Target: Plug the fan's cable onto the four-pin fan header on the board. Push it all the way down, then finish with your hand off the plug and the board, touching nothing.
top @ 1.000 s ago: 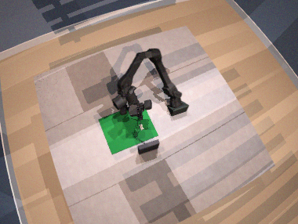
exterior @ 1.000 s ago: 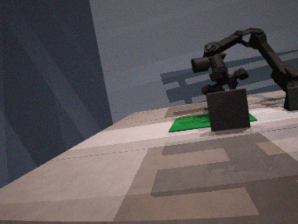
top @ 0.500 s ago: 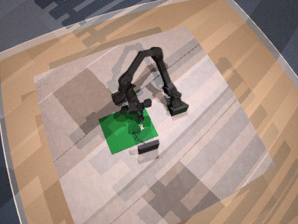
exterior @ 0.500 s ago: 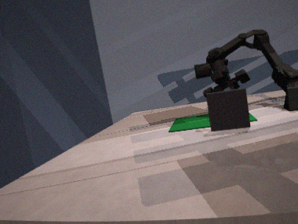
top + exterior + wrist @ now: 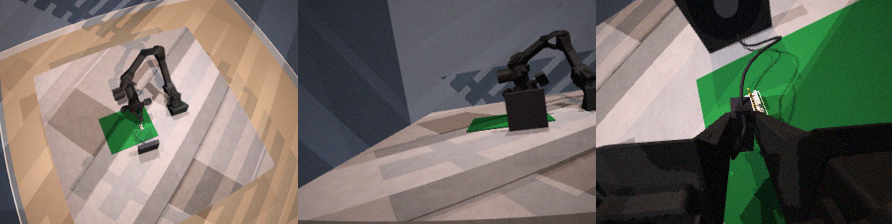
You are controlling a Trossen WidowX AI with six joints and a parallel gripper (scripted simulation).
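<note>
My gripper tip is now 2 cm short of the four-pin header, 3 cm to the right of it and 6 cm above it. Round my gripper tip: dark plug: 1 cm below; then black fan: 5 cm ahead, 17 cm to the left; then green board: 9 cm ahead, 1 cm to the right, 7 cm below.
</note>
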